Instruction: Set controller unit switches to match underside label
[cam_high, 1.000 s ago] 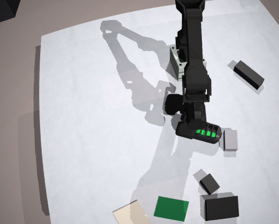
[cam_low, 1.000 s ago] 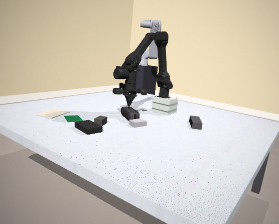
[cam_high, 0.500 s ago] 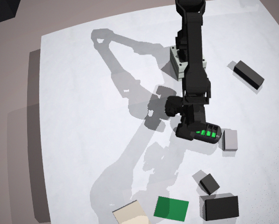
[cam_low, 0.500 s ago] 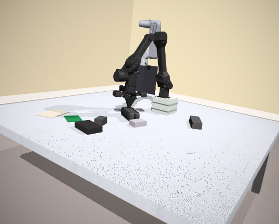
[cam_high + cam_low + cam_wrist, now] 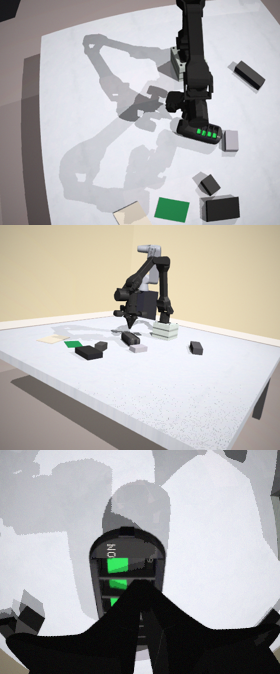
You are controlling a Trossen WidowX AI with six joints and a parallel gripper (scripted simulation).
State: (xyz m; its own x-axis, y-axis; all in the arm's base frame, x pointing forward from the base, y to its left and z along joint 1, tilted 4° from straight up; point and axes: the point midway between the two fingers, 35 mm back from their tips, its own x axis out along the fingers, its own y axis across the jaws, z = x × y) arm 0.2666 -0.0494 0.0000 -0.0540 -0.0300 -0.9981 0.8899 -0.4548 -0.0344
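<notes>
The grey block lies 9 cm ahead of my gripper tip, 15 cm to the left of it and 6 cm below it. The rest, counted from my gripper tip: green card 29 cm ahead, 11 cm to the right, 7 cm below; then dark flat box 33 cm ahead, 6 cm to the left, 6 cm below; then small dark cube 23 cm ahead, 3 cm to the left, 6 cm below.
</notes>
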